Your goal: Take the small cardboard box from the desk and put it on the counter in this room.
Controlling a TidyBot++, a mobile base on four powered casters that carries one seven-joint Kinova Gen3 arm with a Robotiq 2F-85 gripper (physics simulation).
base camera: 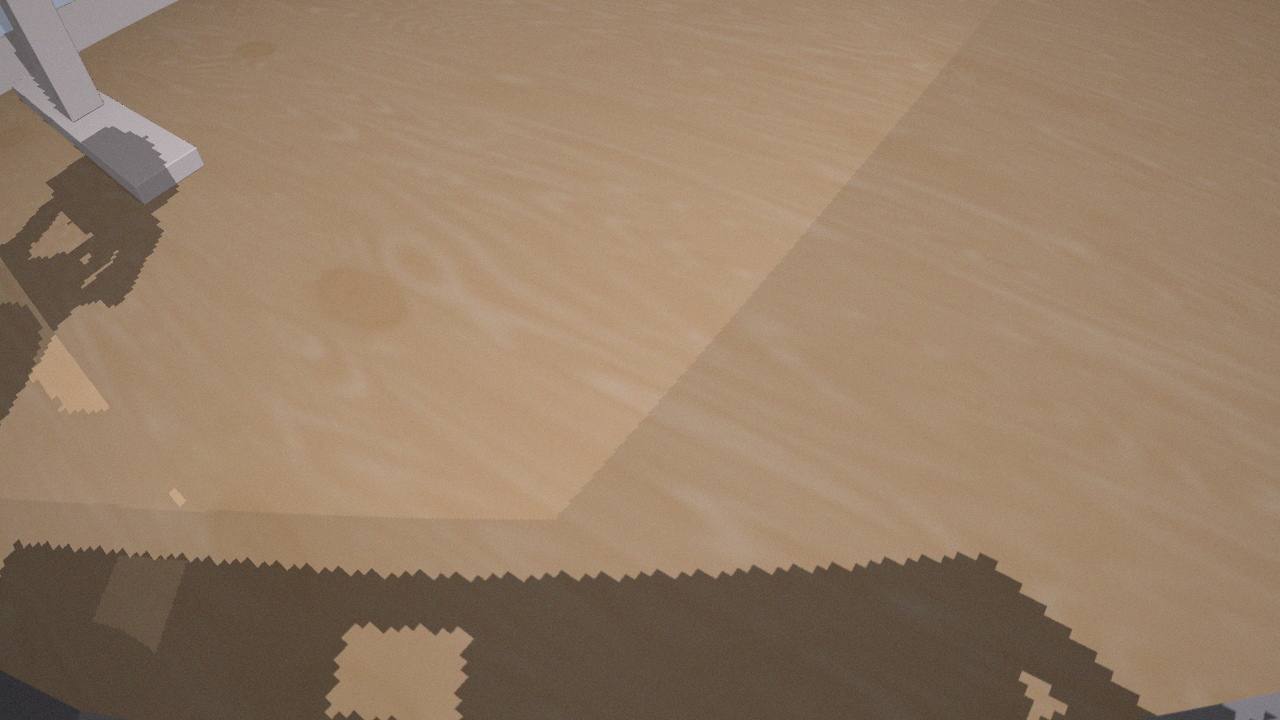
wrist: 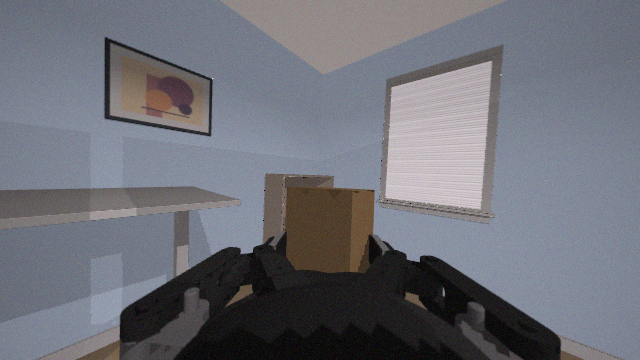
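A small brown cardboard box (wrist: 318,227) stands upright between the fingertips of my gripper (wrist: 327,244) in the wrist view. My gripper is shut on it, with one finger at each side, and the box's lower end is hidden behind the gripper body. A long grey-white table top (wrist: 150,200) on a leg (wrist: 181,240) stands at the left, beyond and beside the gripper; I cannot tell from its look whether it is the desk or the counter. The box and gripper do not show in the base camera view.
A pale open-fronted unit (wrist: 273,205) stands in the room's corner, partly hidden behind the box. A framed picture (wrist: 160,92) hangs on the left wall and a window with blinds (wrist: 437,137) is on the right wall. In the base camera view, a white foot (base camera: 120,147) rests on the wooden floor (base camera: 581,268), upper left.
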